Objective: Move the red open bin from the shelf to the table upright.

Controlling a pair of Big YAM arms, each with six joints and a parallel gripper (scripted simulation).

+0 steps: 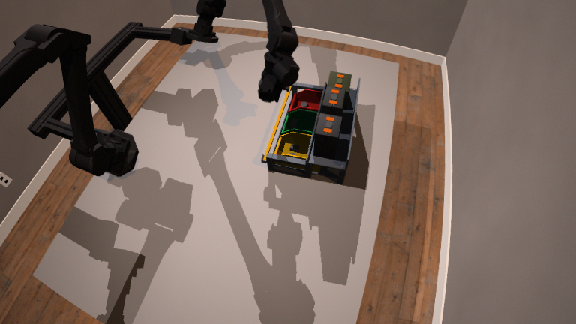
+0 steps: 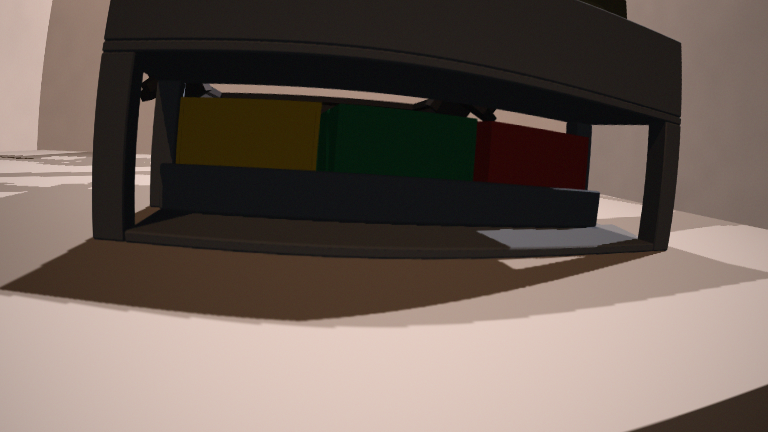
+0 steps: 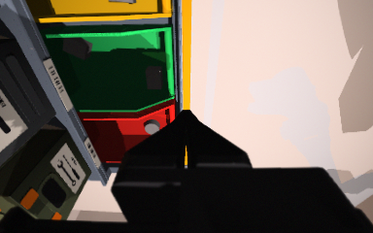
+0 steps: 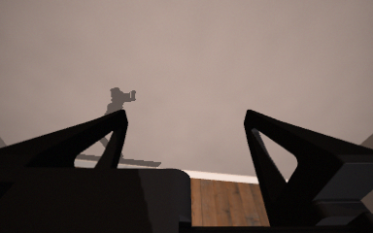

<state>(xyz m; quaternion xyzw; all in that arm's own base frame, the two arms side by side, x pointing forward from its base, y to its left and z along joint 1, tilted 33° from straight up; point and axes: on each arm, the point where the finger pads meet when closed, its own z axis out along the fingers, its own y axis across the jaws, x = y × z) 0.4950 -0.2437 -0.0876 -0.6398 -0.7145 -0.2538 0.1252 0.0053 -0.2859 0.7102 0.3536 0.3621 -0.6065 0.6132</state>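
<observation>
Right now my left hand is 130 mm above the green bin and 110 mm short of it. Round my left hand: red open bin (130 mm below, 120 mm to the left, 100 mm ahead); grey shelf (130 mm ahead, 100 mm below).
</observation>
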